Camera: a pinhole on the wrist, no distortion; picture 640 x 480 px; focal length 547.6 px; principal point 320.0 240.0 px. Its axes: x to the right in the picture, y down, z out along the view. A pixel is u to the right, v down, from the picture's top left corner.
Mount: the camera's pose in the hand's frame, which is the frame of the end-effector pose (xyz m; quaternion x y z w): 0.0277 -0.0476 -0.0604 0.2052 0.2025 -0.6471 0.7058
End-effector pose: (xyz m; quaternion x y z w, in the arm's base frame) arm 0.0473 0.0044 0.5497 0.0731 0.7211 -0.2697 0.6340
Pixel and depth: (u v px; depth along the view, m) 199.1 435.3 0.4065
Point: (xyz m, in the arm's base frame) 0.2225 -0.3534 0.4228
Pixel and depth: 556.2 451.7 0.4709
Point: -0.0058 -0.5494 0.4510
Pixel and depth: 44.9 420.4 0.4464
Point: 0.3582 -0.3275 0.3983
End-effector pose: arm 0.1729 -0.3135 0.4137 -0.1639 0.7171 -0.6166 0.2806
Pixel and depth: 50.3 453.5 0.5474
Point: 0.3124 -0.9035 0.4289
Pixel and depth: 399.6 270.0 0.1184
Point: 0.1464 -0.3821 0.5274
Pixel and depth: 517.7 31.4 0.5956
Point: 0.4309 -0.5684 0.9809
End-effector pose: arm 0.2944 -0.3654 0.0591 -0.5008 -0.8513 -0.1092 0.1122
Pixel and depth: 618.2 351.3 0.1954
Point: 0.0419 -0.4001 0.0226
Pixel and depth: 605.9 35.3 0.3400
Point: -0.0230 -0.5798 -0.1089
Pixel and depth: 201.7 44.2 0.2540
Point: 0.1782 -0.4342 -0.1409
